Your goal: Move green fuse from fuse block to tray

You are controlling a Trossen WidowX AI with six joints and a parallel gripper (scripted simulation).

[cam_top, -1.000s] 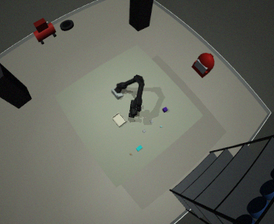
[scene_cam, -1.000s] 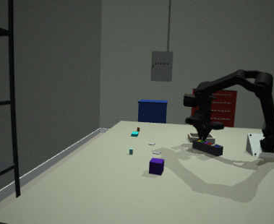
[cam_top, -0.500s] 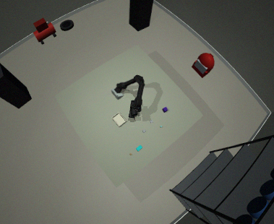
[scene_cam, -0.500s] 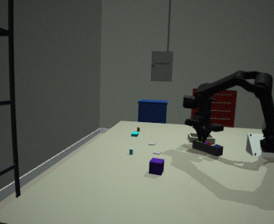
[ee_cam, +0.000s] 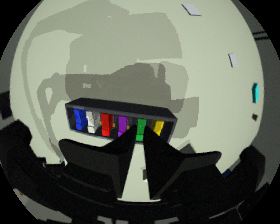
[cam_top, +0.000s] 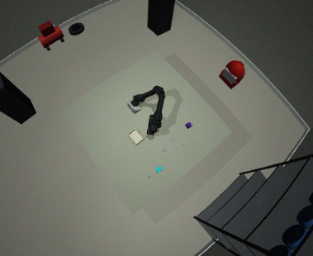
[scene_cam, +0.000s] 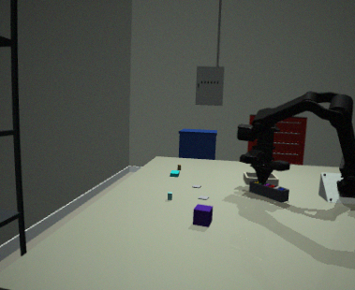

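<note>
Right now my gripper tip is 1 cm above the green fuse. Also, from my gripper tip: purple cube 20 cm ahead, 31 cm to the left, 1 cm below; then small cyan block 32 cm ahead, 15 cm to the left, 2 cm below.
</note>
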